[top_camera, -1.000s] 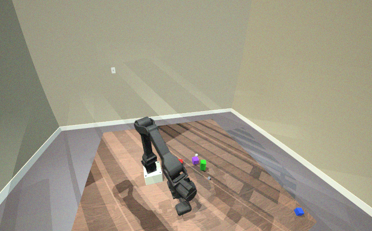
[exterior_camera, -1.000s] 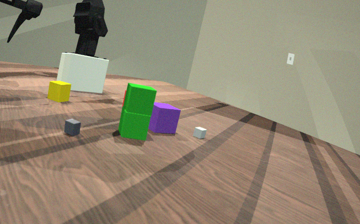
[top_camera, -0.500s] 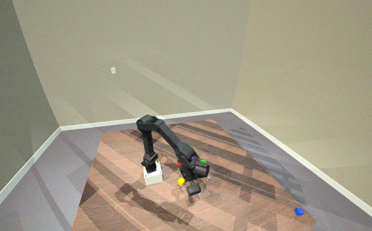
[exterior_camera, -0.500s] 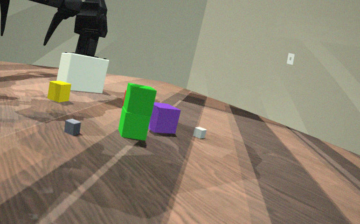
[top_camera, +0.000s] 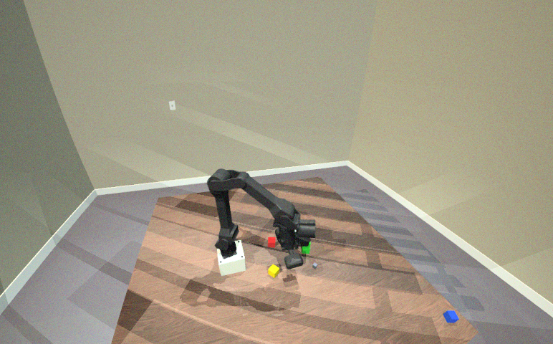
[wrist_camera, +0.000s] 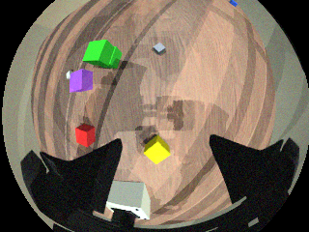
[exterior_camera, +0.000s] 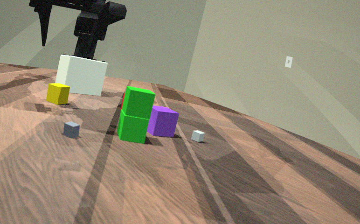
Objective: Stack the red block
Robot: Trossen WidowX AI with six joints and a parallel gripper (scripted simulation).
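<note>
Now: the red block 1 cm ahead of my gripper tip, 18 cm to the left of it and 9 cm below it. Also, from my gripper tip: yellow block: 5 cm behind, 3 cm to the left, 9 cm below; then small grey cube: 13 cm ahead, 3 cm to the right, 10 cm below; then purple block: 13 cm ahead, 14 cm to the left, 9 cm below.
</note>
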